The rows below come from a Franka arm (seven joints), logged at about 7 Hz.
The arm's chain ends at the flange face. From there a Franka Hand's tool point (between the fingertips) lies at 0.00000 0.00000 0.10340 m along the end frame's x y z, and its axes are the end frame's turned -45 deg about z.
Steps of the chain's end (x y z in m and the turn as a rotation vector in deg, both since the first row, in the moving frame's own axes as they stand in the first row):
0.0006 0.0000 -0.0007 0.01 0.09 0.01
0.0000 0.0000 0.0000 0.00 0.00 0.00
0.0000 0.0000 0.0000 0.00 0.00 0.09
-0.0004 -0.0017 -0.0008 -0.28 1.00 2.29
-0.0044 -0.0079 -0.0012 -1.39 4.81 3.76
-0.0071 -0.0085 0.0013 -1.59 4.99 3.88
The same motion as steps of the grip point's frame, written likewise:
0.0006 0.0005 -0.0007 -0.06 0.07 0.01
0.0000 0.0000 0.0000 0.00 0.00 0.00
0.0000 0.0000 0.0000 0.00 0.00 0.09
0.0018 0.0002 -0.0008 -0.91 0.51 2.29
0.0066 -0.0007 -0.0016 -4.38 2.42 3.76
0.0050 -0.0025 0.0009 -4.65 2.40 3.88

